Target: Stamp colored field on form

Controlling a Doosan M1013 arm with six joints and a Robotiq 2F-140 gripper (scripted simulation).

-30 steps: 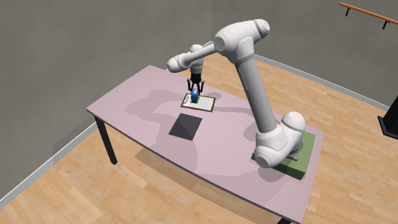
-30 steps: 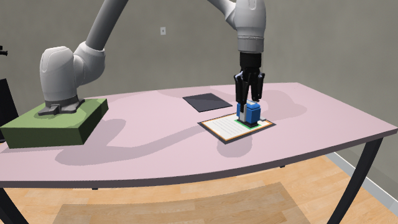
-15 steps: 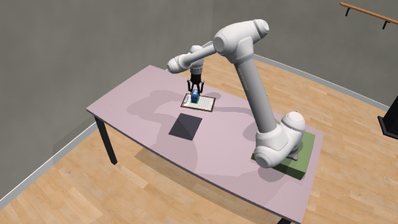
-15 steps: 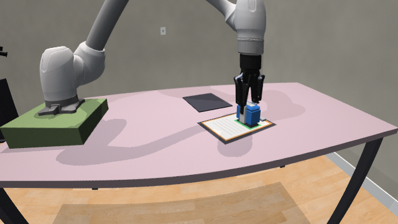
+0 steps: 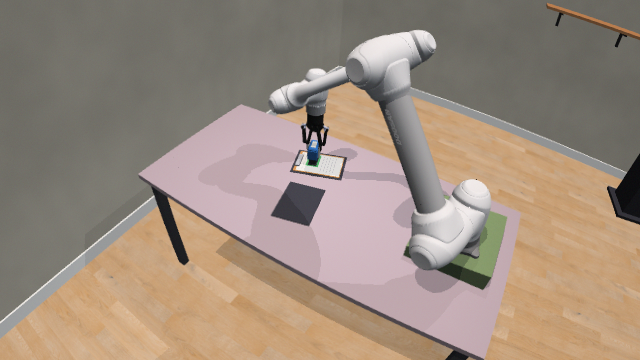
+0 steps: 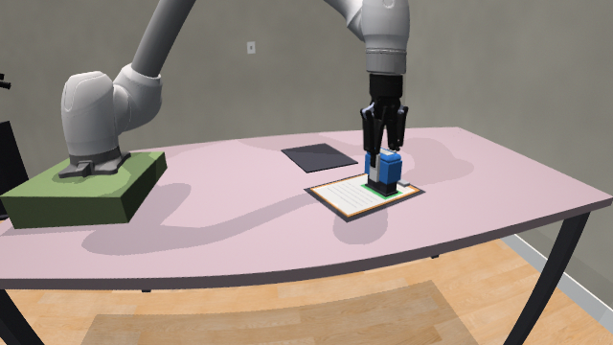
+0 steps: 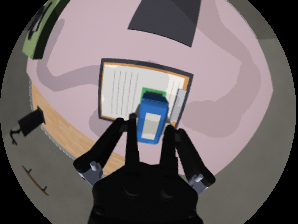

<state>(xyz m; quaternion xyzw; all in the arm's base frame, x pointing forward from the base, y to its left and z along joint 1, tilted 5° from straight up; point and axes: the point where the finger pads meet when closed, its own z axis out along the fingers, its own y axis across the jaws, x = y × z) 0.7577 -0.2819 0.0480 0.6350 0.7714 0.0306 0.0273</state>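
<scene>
Now: the dark mat 60 mm behind my hand, 300 mm to the left of it and 70 mm below it. Also, from my hand: clipboard (20 mm behind, 10 mm to the left, 60 mm below); then blue stamp (20 mm below).
</scene>
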